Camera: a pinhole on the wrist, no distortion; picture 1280 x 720 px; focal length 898.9 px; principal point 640.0 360.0 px. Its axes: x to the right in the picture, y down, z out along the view. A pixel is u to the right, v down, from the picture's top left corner.
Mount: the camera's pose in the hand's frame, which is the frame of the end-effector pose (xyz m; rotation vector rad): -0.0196 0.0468 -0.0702 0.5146 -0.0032 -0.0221
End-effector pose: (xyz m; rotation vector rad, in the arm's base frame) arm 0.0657 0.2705 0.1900 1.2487 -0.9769 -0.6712
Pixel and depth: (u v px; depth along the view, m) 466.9 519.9 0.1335
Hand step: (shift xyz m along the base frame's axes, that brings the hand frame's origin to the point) -0.0723 0.0133 -0.0072
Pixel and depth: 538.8 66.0 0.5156
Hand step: -0.2700 -0.1409 -0.3553
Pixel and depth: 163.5 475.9 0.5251
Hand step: -0.4970 0.0316 -0.2030
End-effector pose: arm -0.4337 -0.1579 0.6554 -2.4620 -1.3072 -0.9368
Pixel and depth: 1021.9 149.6 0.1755
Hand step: -0.0128 0.1085 -0.0247
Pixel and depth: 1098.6 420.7 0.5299
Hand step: 0.1289 0.4599 -0.1870
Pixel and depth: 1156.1 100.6 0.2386
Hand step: -0.0151 0.2015 -0.0253
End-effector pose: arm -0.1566 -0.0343 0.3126 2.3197 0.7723 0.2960
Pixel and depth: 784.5 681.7 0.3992
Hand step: 0.1615 -0.1396 -0.2789
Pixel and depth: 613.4 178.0 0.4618
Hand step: -0.0351 -0.0156 -0.3875
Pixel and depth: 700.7 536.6 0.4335
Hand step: 0.1032 -0.1223 -0.3239
